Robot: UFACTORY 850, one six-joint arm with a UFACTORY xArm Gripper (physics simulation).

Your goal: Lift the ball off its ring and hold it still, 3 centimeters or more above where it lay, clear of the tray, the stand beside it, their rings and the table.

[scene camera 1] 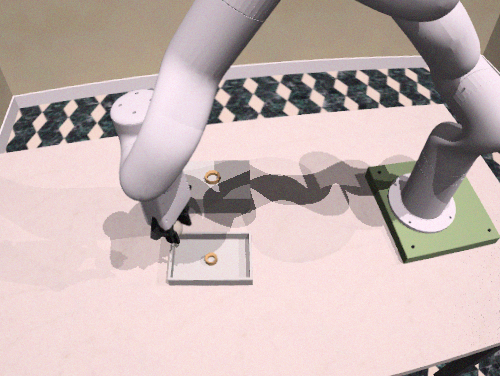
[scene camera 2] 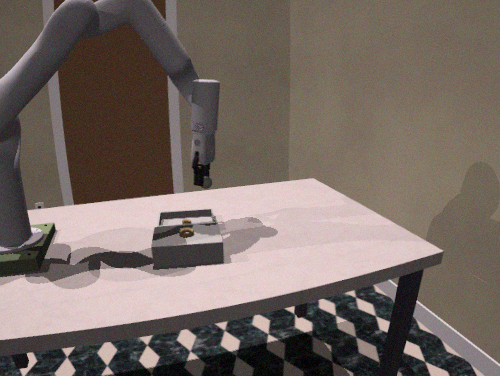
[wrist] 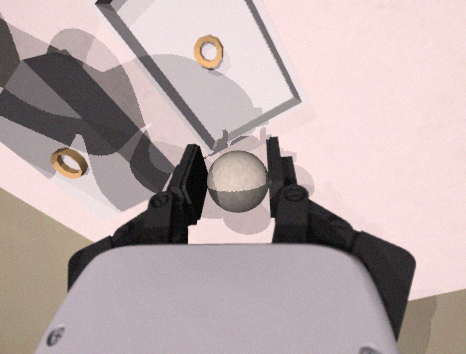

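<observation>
The pale beige ball point(scene camera 1: 178, 227) point(scene camera 2: 207, 183) point(wrist: 237, 181) is between the black fingers of my gripper point(scene camera 1: 180, 229) point(scene camera 2: 202, 181) point(wrist: 235, 158), which is shut on it. In the wrist view both finger pads meet its sides. In scene camera 2 the ball hangs well above the table, higher than the tray point(scene camera 1: 210, 282) point(scene camera 2: 186, 213) point(wrist: 286, 107) and the stand point(scene camera 1: 235, 170) point(scene camera 2: 187, 255). It touches neither. In the wrist view it appears just outside the tray's near corner. An orange ring point(scene camera 1: 211, 264) point(wrist: 198, 52) lies in the tray, with no ball on it.
A second orange ring point(scene camera 1: 212, 182) point(scene camera 2: 186, 235) point(wrist: 59, 169) lies bare on the stand, beside the tray. The arm's green base plate point(scene camera 1: 465, 220) point(scene camera 2: 20, 264) is at the other end of the table. Arm shadows fall across the stand and tray.
</observation>
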